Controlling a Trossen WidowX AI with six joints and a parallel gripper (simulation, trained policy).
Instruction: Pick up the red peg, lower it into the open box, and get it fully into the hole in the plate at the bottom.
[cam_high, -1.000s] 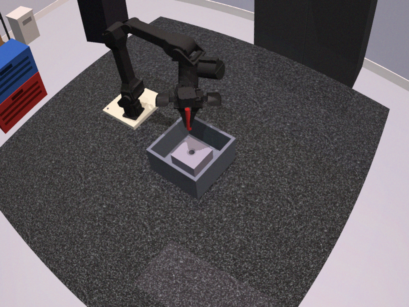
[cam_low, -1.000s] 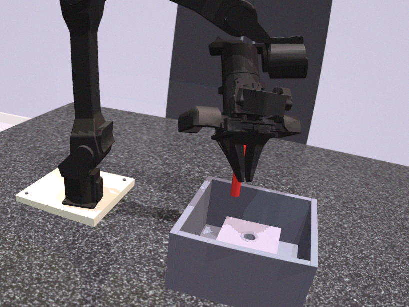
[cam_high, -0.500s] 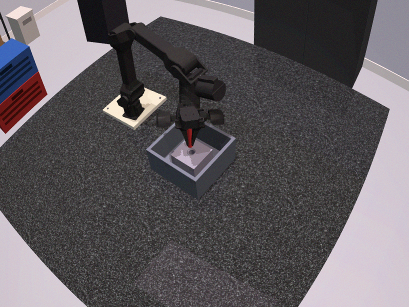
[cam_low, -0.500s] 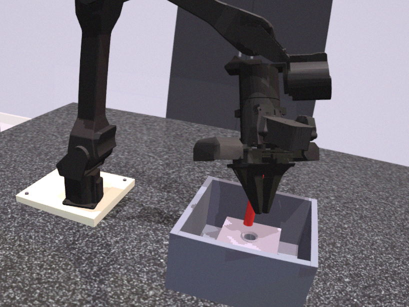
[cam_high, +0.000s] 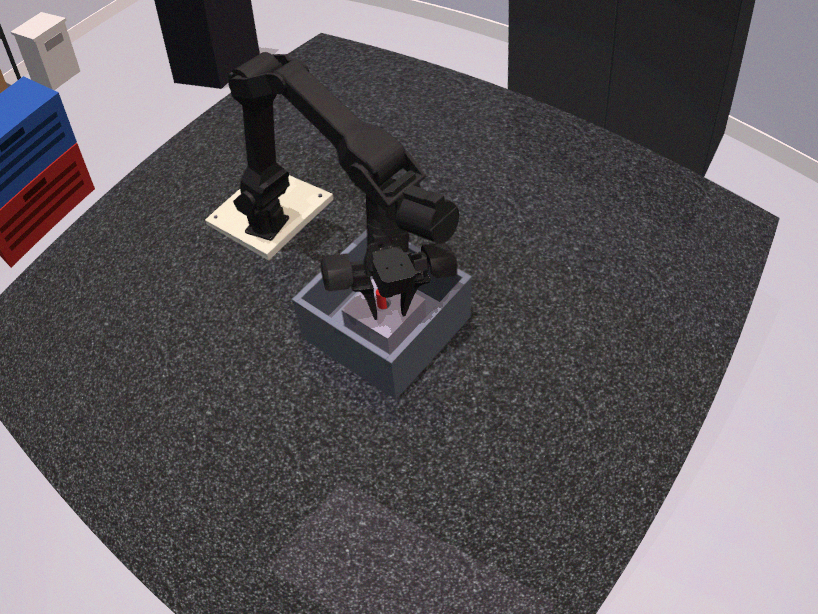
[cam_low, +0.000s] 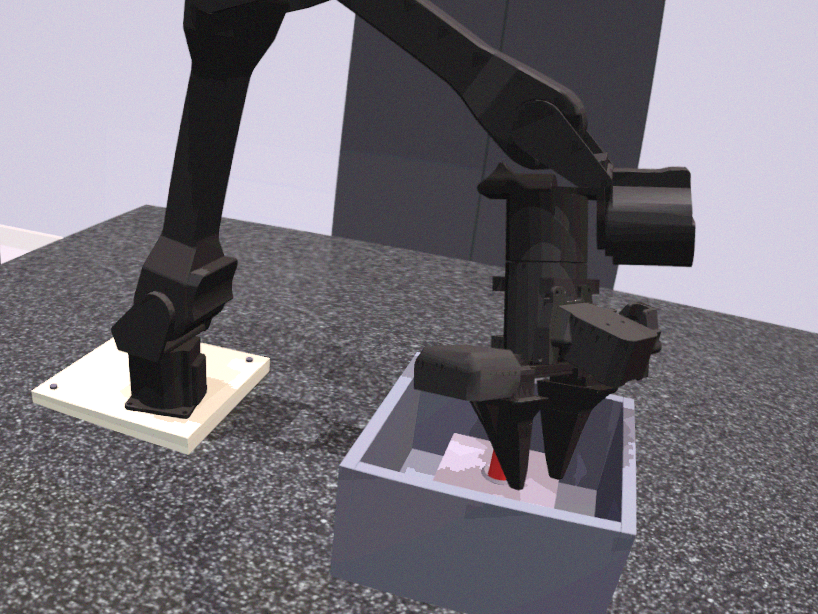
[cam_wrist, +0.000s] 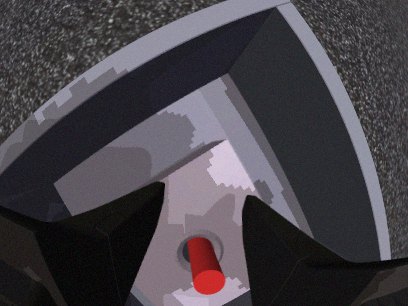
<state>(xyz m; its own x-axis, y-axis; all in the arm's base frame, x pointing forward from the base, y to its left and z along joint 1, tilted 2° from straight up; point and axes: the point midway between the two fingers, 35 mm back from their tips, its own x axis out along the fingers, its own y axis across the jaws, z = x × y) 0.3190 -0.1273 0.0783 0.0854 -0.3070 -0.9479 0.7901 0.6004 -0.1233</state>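
Now: gripper tip 3 cm past the red peg, 2 cm to the right of it and 2 cm above it. Also, from my gripper tip: grey box (4 cm below, 3 cm to the left, 2 cm behind).
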